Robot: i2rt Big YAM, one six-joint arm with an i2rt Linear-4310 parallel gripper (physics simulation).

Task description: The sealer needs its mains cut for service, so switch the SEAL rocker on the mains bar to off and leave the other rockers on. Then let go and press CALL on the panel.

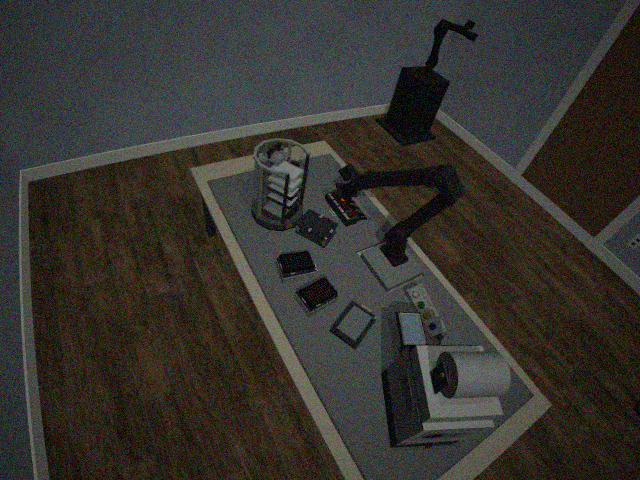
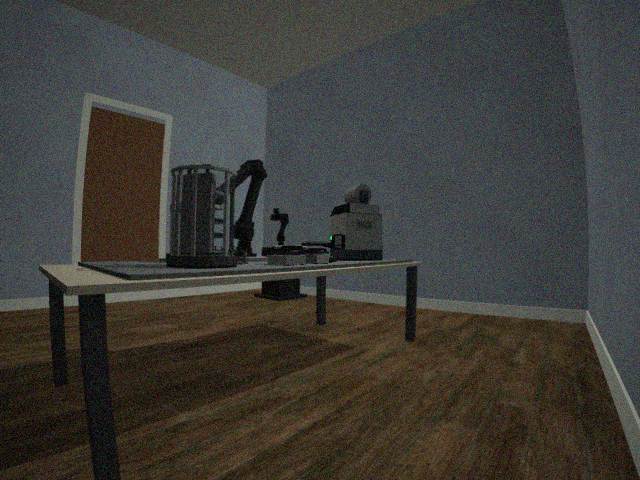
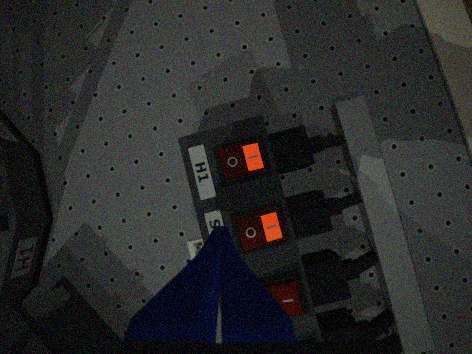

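The mains bar (image 1: 356, 218) (image 3: 245, 195) lies near the table's far edge. The SEAL rocker (image 3: 250, 232) has a dark red O half and a lit orange I half. The H1 rocker (image 3: 232, 162) above it looks the same. Part of a third rocker (image 3: 290, 300) shows red and unlit; others are hidden behind the fingers. My gripper (image 3: 221, 234) is shut and empty, its blue tips over the SEAL label (image 3: 213, 219), left of the SEAL rocker. Contact cannot be told. A pale panel (image 1: 424, 310) with coloured buttons stands beside the sealer (image 1: 405, 397) (image 2: 356, 232); its CALL lettering is unreadable.
A tall round cage (image 1: 285, 198) (image 2: 201, 260) stands near the bar. Black plugs (image 3: 292, 148) and a pale rail (image 3: 377, 200) lie right of the rockers. A dark board (image 1: 316, 228), two dark boxes (image 1: 296, 262) (image 1: 316, 293) and a square frame (image 1: 342, 336) lie along the table.
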